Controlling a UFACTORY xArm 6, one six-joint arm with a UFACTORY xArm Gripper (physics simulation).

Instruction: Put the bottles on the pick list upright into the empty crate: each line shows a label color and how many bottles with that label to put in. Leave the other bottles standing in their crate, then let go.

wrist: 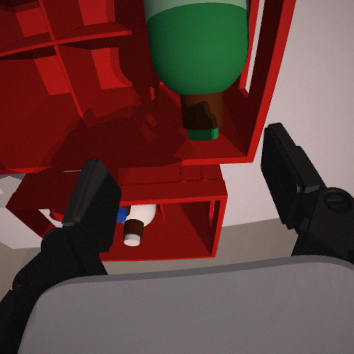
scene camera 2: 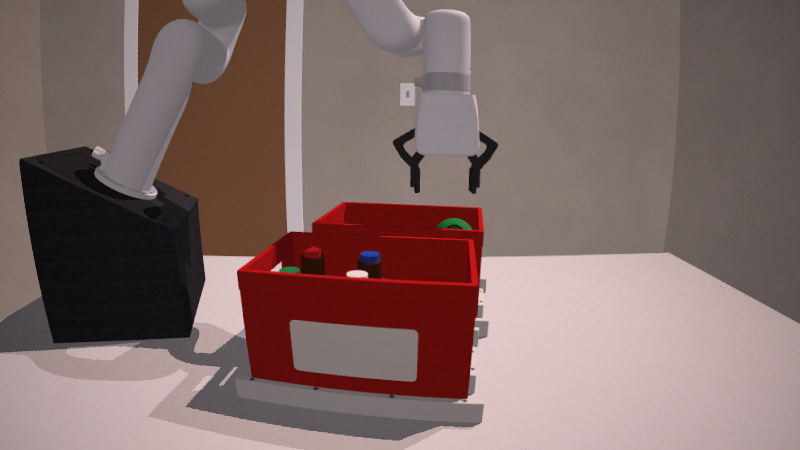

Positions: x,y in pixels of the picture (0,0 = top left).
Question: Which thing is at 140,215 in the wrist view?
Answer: A white-capped bottle.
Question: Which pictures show my gripper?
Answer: The wrist view and scene camera 2: all of them.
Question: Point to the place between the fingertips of my gripper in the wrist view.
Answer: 182,160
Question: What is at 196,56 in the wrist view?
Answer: A green-capped bottle.
